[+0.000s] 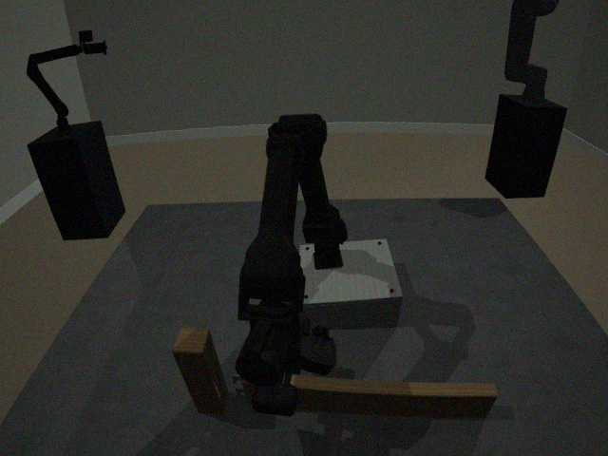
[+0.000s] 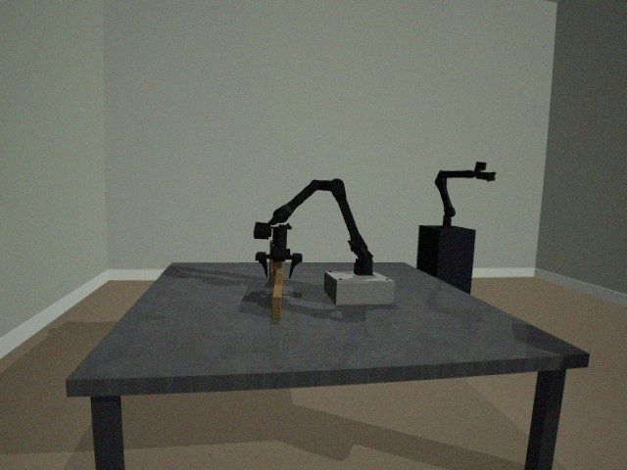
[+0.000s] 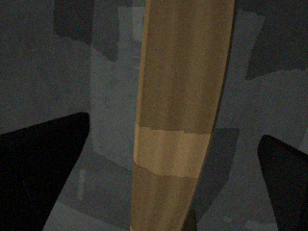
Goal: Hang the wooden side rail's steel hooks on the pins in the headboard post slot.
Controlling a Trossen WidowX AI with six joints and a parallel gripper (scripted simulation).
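Now: gripper tip 140 mm to the left of the wooden headboard post, 30 mm below it and 10 mm past it.
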